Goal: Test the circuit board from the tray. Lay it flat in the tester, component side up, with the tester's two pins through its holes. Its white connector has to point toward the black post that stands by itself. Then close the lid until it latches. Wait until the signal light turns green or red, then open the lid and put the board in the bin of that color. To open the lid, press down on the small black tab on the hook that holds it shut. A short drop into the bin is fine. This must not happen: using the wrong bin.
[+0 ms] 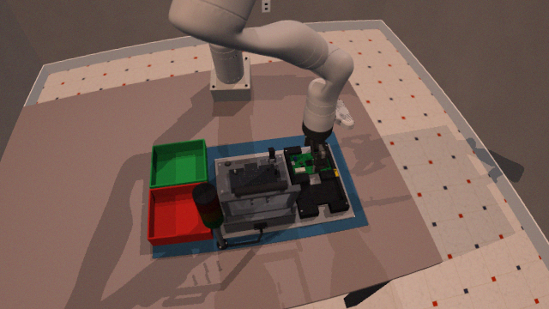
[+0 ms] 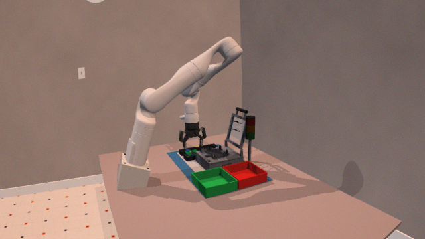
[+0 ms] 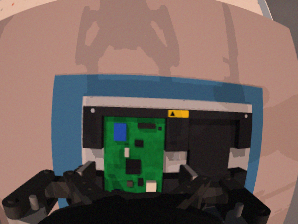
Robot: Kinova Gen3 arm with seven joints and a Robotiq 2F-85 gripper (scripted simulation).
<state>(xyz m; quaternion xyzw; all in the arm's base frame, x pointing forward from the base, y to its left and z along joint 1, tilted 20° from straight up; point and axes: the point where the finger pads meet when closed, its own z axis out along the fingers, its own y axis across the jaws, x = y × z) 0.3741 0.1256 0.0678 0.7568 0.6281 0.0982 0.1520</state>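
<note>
Now: hand 40 mm above the green circuit board. Round my hand: green bin 350 mm to the right, 120 mm behind, 40 mm below; then red bin 380 mm to the right, 40 mm below, 20 mm ahead; then tester lid 200 mm to the right, 140 mm ahead, 130 mm above.
</note>
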